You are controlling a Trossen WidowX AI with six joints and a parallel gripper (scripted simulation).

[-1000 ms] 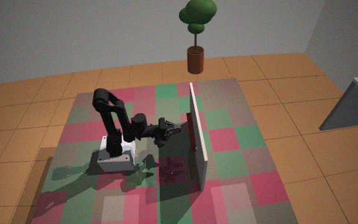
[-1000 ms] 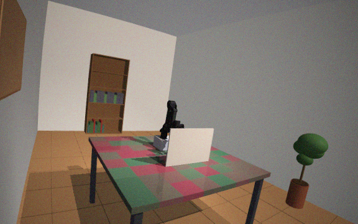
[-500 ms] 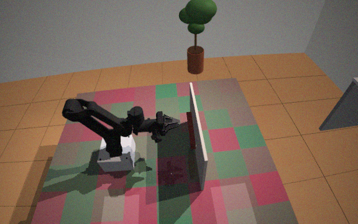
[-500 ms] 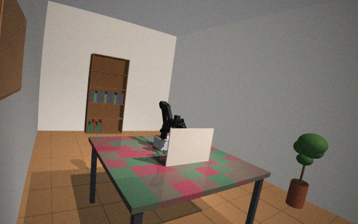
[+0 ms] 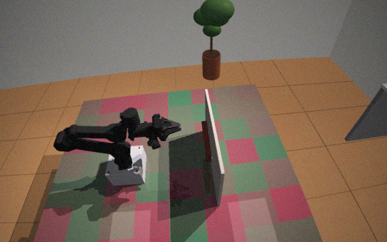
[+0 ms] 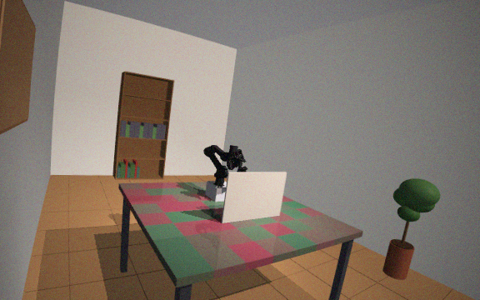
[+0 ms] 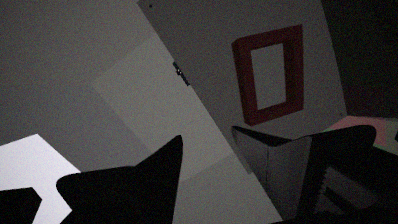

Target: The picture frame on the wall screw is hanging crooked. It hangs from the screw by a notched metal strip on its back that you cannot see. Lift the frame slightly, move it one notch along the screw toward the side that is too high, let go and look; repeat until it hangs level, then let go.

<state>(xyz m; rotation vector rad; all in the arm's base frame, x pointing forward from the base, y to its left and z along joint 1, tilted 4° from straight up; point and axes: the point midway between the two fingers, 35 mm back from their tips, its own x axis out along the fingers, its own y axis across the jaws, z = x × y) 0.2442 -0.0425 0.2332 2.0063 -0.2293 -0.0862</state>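
The picture frame is 15 cm below my gripper tip and 12 cm ahead of it. The rest, counted from my gripper tip: wall panel: 17 cm below, 13 cm ahead, 2 cm to the right.
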